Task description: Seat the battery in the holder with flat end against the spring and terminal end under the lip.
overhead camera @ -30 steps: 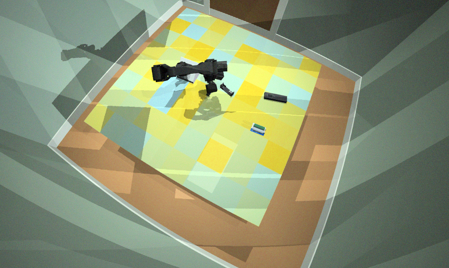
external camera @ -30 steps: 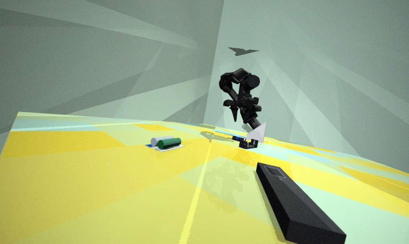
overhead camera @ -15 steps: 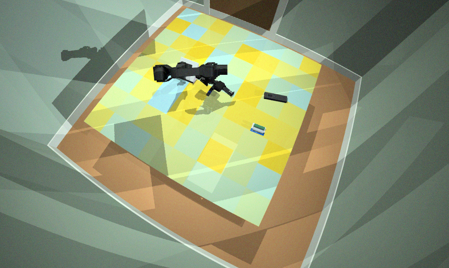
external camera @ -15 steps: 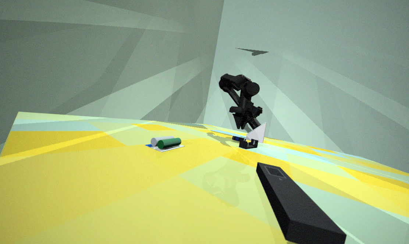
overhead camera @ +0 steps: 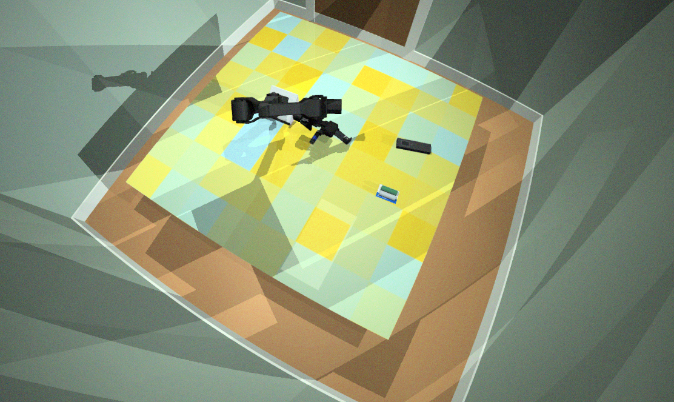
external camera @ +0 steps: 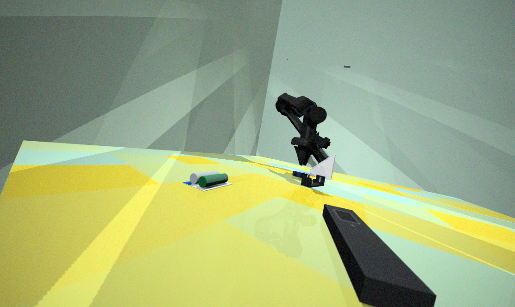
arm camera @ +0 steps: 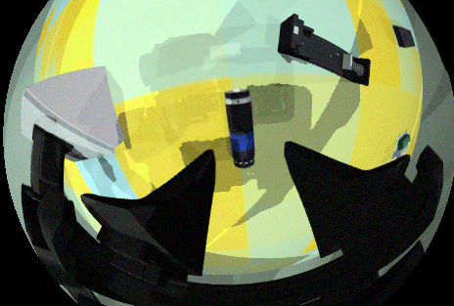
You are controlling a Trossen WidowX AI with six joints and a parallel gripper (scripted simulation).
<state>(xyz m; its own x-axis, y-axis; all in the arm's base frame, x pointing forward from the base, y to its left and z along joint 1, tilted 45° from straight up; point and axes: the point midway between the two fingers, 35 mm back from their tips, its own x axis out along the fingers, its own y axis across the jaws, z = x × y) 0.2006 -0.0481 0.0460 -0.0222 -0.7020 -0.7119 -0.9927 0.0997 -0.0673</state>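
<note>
The battery is 4 cm below my gripper tip. Round my gripper tip: long black box (42 cm ahead, 14 cm to the left, 4 cm below).
</note>
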